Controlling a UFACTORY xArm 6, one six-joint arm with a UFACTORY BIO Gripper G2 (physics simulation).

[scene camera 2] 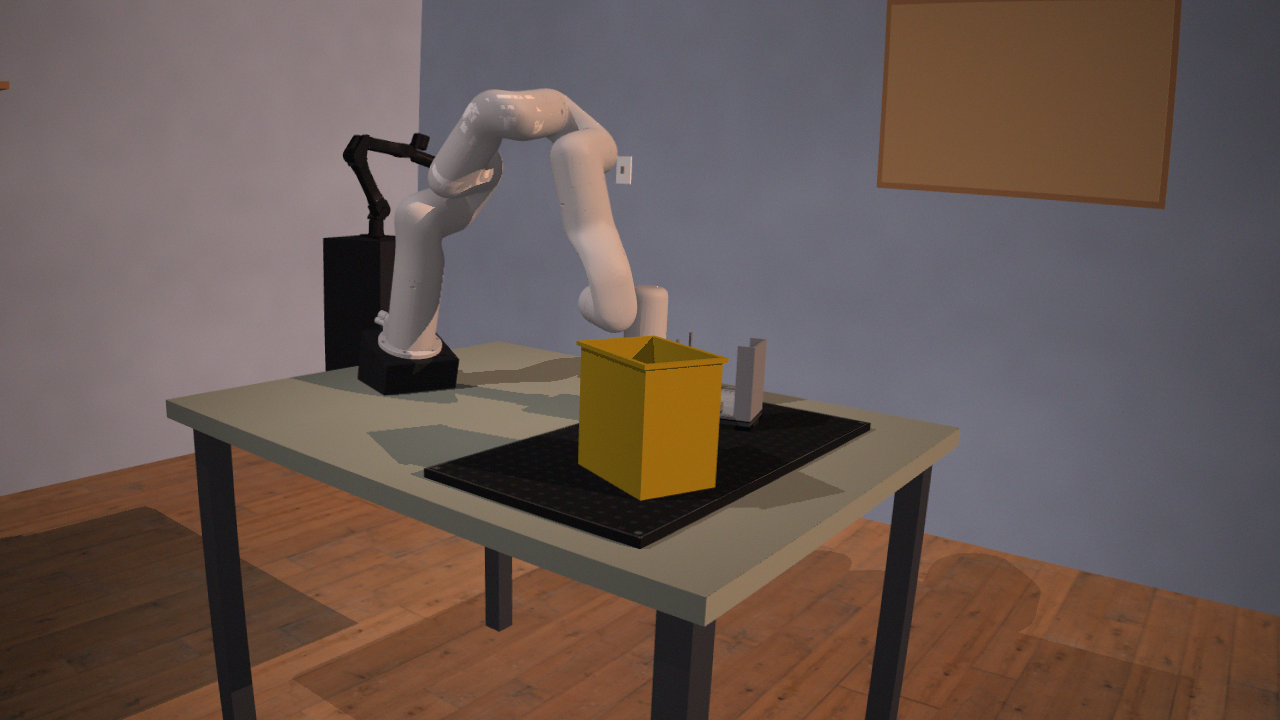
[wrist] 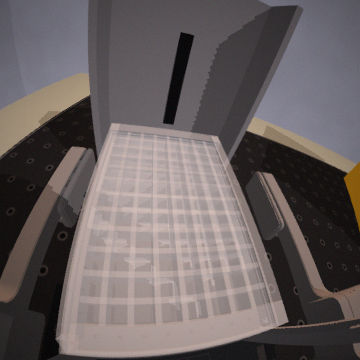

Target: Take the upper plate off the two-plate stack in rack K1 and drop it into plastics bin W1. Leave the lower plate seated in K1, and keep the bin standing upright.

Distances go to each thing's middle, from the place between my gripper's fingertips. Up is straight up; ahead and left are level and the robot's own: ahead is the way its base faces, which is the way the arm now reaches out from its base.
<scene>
My gripper is now 3 cm short of the grey upright piece (scene camera 2: 744, 355), 4 cm to the left of it and 4 cm below it. Also, from my hand: yellow bin W1 (scene camera 2: 649, 414) (1 cm behind, 34 cm to the right, 5 cm above).
</scene>
